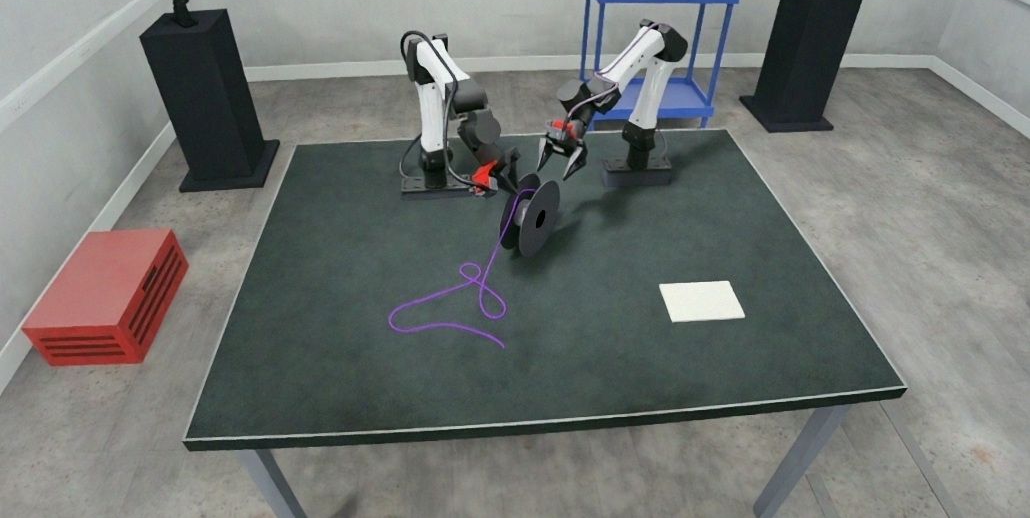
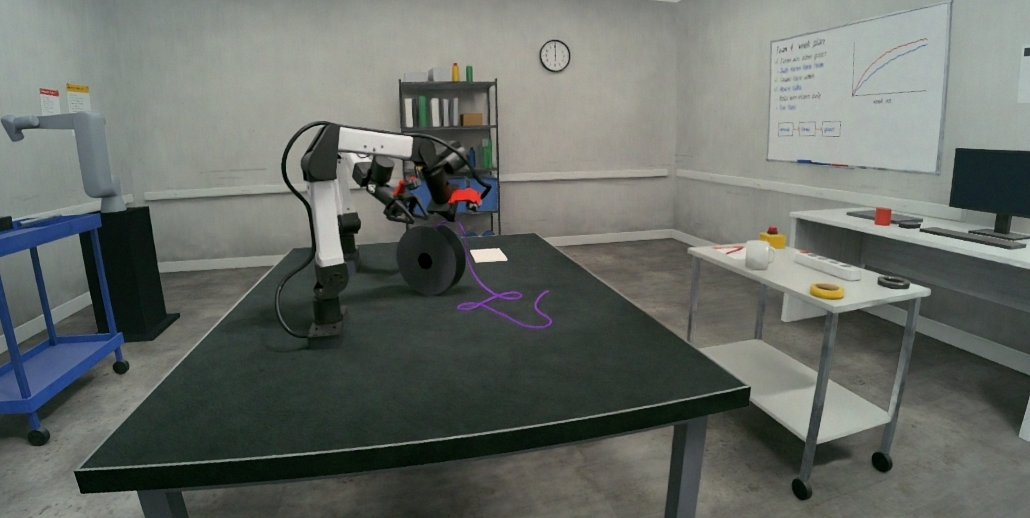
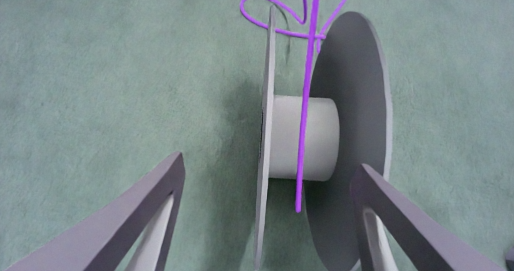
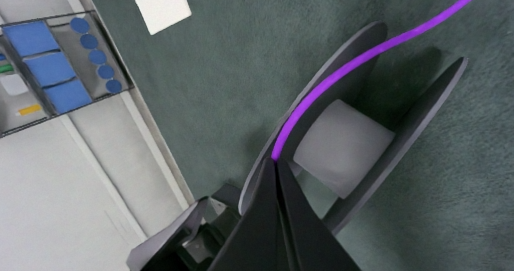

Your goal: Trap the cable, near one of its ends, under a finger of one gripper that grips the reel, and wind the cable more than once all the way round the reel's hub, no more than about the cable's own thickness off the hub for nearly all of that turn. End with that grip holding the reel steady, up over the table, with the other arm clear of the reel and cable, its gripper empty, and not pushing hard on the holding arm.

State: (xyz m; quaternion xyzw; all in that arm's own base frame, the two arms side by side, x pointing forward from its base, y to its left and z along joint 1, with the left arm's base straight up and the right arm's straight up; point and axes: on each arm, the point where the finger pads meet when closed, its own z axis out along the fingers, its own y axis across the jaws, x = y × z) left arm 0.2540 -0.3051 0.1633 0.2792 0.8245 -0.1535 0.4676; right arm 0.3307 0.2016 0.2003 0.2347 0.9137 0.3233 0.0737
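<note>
My left gripper is now 11 cm above the dark grey reel, 5 cm to the left of it and 2 cm short of it. From my left hand the other things lie so: white card 33 cm to the left, 27 cm ahead, 21 cm below.
Right now the dark grey reel is 6 cm behind my right hand, 4 cm to the left of it and 12 cm below it. The rest, counted from my right hand: white card 19 cm ahead, 42 cm to the left, 22 cm below.
</note>
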